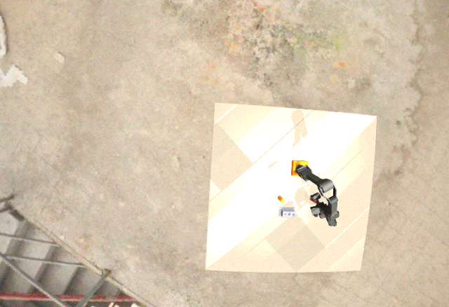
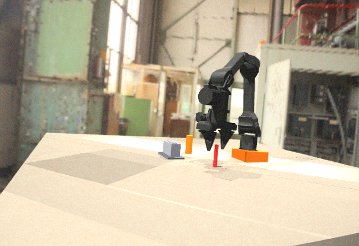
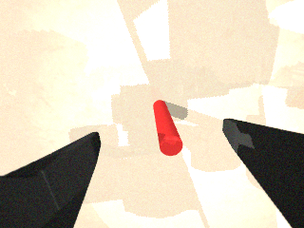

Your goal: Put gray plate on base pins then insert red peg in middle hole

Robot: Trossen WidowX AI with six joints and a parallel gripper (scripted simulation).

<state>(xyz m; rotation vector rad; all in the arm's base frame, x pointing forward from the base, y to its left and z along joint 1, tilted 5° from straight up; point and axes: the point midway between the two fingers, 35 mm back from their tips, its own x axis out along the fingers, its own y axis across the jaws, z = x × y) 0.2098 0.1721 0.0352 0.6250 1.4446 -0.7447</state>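
Now: gripper tip 20 mm above the red peg. Round my gripper tip: gray plate (160 mm to the right, 130 mm ahead, 10 mm below); then orange cylinder (250 mm to the right, 40 mm ahead, 20 mm below).
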